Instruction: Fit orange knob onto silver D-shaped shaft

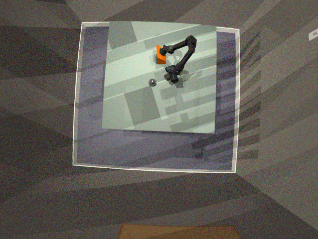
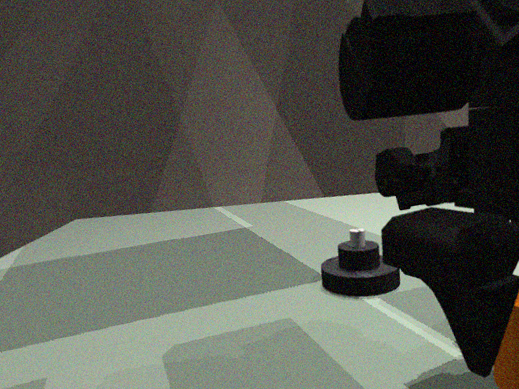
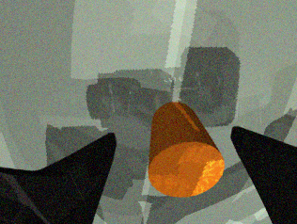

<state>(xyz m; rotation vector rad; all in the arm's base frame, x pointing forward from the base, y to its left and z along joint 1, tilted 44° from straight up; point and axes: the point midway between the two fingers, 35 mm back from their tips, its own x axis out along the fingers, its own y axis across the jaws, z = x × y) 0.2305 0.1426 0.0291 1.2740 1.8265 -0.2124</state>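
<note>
Right now my gripper tip is 2 cm below the orange knob. From my gripper tip the other things lie so: round pedestal 7 cm ahead, 20 cm to the right, 1 cm above.
</note>
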